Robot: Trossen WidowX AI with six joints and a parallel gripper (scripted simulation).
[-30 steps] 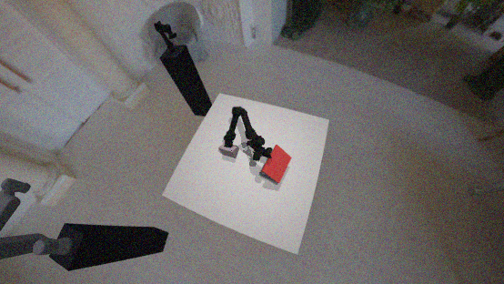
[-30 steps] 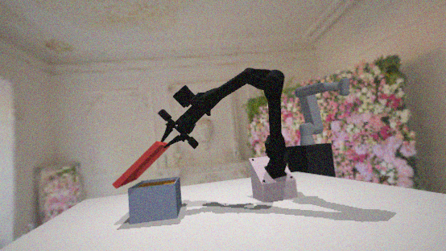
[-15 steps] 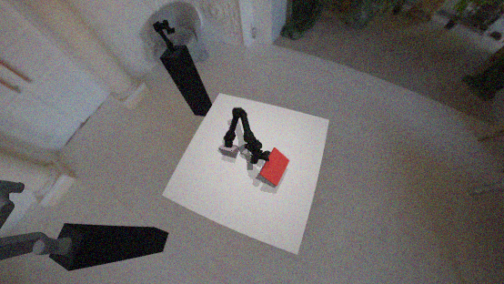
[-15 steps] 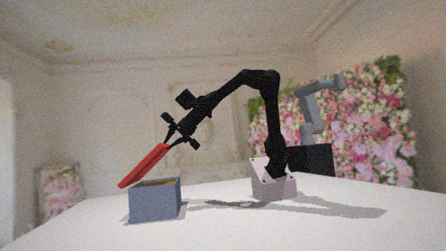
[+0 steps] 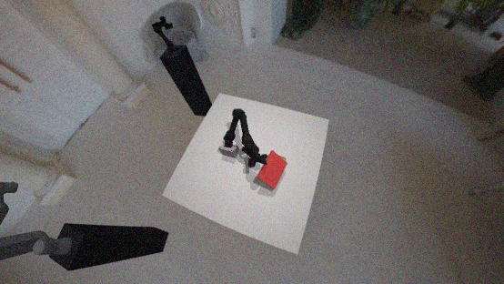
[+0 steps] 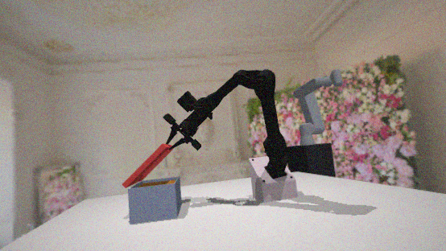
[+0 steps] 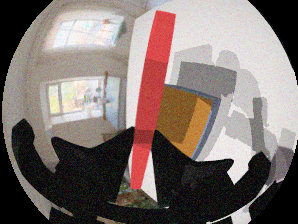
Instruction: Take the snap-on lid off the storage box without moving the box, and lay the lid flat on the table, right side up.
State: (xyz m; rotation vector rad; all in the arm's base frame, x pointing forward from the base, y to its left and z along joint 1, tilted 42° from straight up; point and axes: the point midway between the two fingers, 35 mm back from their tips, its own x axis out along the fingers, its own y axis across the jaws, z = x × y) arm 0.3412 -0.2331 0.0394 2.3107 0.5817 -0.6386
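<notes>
Right now the red lid is 60 mm ahead of my gripper tip, 20 mm to the right of it and 50 mm below it. The rest, counted from my gripper tip: storage box 50 mm ahead, 50 mm to the left, 180 mm below.
</notes>
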